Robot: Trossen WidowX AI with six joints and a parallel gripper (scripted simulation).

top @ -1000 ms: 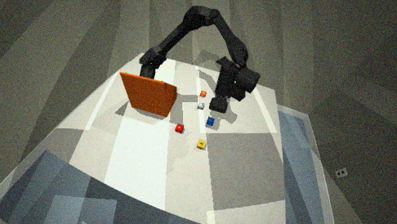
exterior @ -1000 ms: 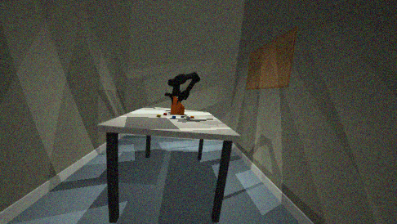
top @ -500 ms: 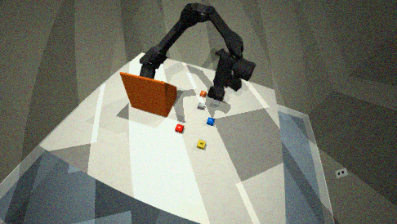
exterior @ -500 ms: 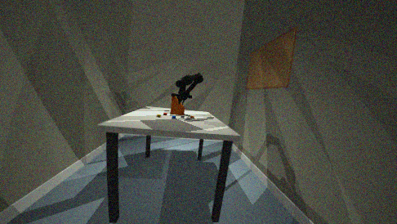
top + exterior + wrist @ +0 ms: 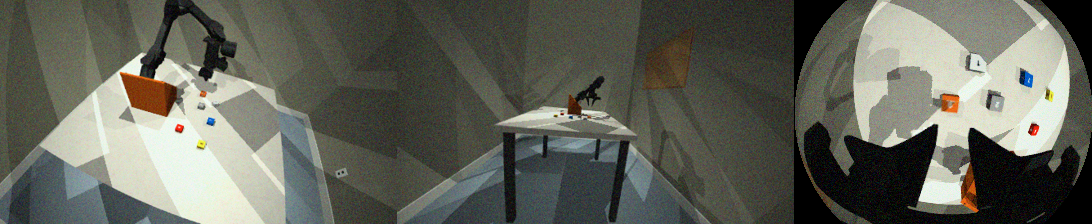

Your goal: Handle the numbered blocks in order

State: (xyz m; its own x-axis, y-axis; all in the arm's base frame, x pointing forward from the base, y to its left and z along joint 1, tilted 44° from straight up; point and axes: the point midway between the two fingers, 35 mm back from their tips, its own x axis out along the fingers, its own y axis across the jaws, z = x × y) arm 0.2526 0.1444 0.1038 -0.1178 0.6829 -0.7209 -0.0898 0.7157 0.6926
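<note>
Right now my gripper tip is 110 mm above the orange block. From my gripper tip the other things lie so: white block: 90 mm ahead, 30 mm to the right, 110 mm below; then blue block: 100 mm ahead, 170 mm to the right, 110 mm below; then grey block: 20 mm ahead, 90 mm to the right, 110 mm below.
</note>
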